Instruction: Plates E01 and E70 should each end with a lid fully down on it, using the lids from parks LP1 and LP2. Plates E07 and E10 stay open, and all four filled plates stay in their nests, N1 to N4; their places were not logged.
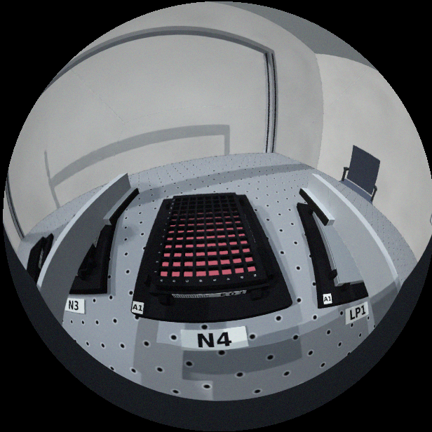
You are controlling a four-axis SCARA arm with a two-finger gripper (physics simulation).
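Note:
My gripper (218, 176) is open and empty, one finger at each side of nest N4 (267, 301). A dark plate (206, 245) with pink-filled wells sits in N4, with no lid on it. Its front label starts with E0; the last digit is foreshortened and looks like a 7, though I cannot be sure. At the right, a pale lid (343, 260) lies on park LP1 (312, 262), partly hidden by the right finger. At the left, nest N3 (102, 280) shows beyond the left finger, which hides most of its plate. LP2 does not show.
A white N4 sign (214, 339) lies in front of the nest, on the perforated grey table (220, 387). Another dark nest (41, 252) shows in part at the far left. The fingers stand between N4 and its neighbours. A chair (364, 167) stands beyond the table at right.

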